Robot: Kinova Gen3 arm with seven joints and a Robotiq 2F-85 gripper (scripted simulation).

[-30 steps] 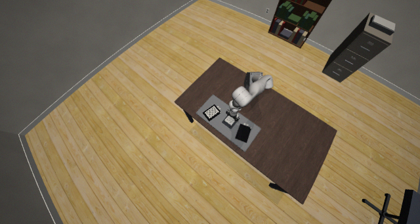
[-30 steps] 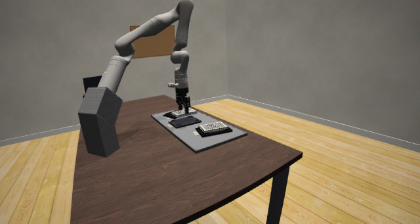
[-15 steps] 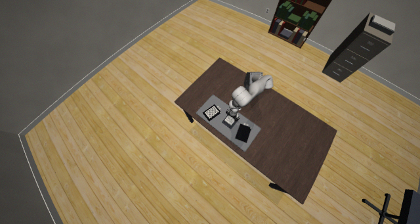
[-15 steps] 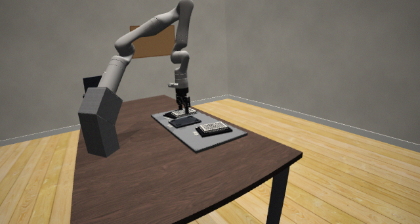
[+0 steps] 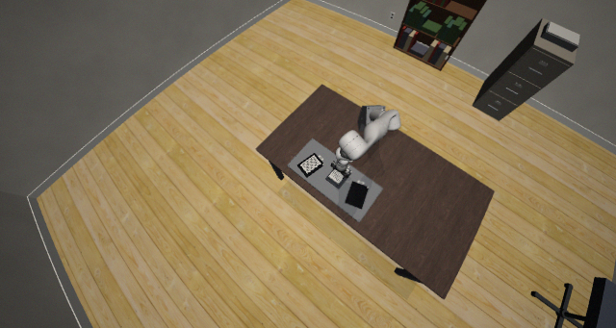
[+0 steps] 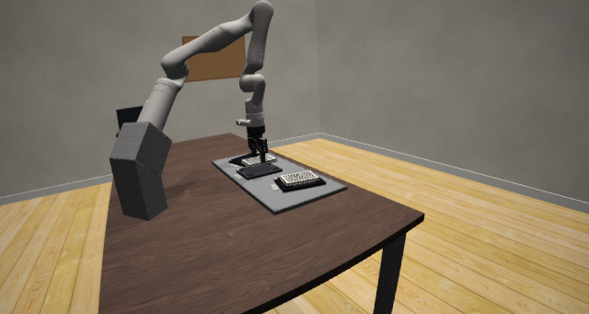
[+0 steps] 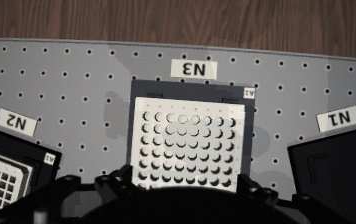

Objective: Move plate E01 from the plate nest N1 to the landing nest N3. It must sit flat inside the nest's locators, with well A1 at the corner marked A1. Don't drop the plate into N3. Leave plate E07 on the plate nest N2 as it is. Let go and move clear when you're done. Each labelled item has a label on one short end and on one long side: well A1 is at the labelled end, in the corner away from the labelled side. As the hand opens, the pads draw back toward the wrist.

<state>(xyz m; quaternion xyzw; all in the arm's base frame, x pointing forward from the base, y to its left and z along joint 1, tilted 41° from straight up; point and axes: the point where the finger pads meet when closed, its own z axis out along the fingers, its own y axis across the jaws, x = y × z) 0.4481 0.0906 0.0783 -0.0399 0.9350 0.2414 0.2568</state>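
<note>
The landing nest N3 lies 50 mm below my hand. From my hand the other things lie so: plate: 10 mm below; then N3 label: 100 mm behind, 60 mm below, 20 mm to the right; then A1 mark: 90 mm behind, 50 mm below, 40 mm to the left.
</note>
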